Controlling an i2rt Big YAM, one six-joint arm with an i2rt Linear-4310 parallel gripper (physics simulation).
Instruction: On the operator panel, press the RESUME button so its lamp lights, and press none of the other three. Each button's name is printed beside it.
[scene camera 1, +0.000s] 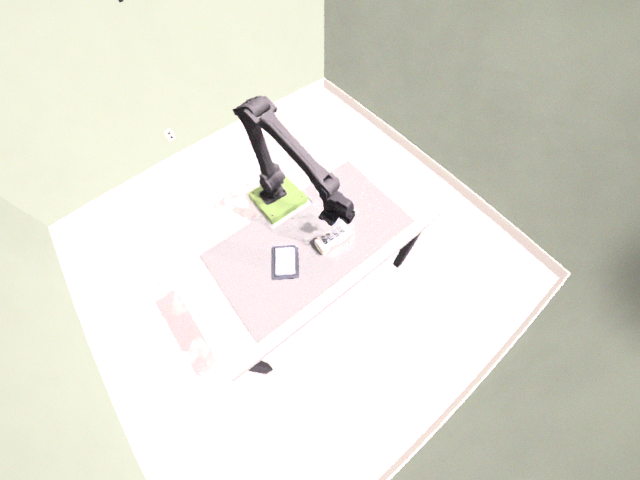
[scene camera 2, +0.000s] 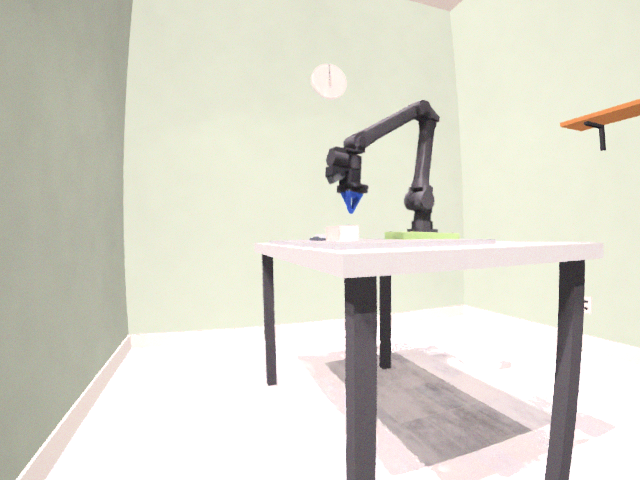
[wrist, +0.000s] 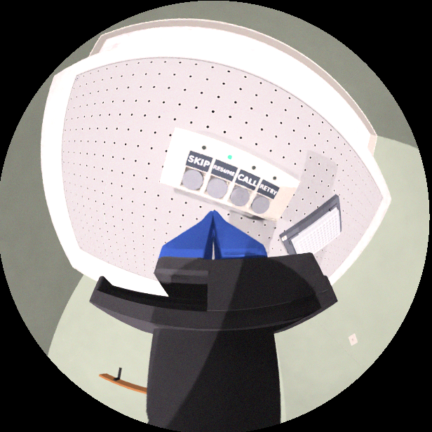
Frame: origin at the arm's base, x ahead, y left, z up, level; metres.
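Where they show: gripper, fingertip midpoint: (scene camera 1: 332, 224) (scene camera 2: 350, 213); arm's base at its link origin: (scene camera 1: 273, 194) (scene camera 2: 421, 232).
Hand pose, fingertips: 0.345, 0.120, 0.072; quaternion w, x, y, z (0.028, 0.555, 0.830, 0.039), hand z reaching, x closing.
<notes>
Each offset is from my fingertips to the top centre of the thing, as dx, dy, dz. Level surfaces: height alone.
The white operator panel @[+0.033, -0.014, -0.040] (scene camera 1: 324, 249) (scene camera 2: 341, 233) (wrist: 172, 157) stands on the pegboard mat. In the wrist view its grey round buttons run in a row: the SKIP button (wrist: 192, 180), the RESUME button (wrist: 217, 188), the CALL button (wrist: 241, 196) and the RETRY button (wrist: 260, 204). The lamp above RESUME (wrist: 230, 157) is lit green. The lamps above SKIP (wrist: 204, 147), CALL (wrist: 254, 167) and RETRY (wrist: 274, 178) are dark. My gripper (scene camera 2: 351, 211) (wrist: 212, 216) is shut with its blue fingertips together, holding nothing. It is raised above the panel, with a gap between the tips and the panel's top in scene camera 2.
A dark-framed tray @[+0.001, -0.255, -0.078] (scene camera 1: 285, 277) (wrist: 338, 205) with a white inside lies on the mat @[dz -0.096] (scene camera 1: 248, 299) (wrist: 115, 110) beside the panel. The arm's base stands on a green plate (scene camera 1: 288, 209) (scene camera 2: 395, 235) at the table's back edge. An orange shelf (scene camera 2: 615, 114) is on the wall.
</notes>
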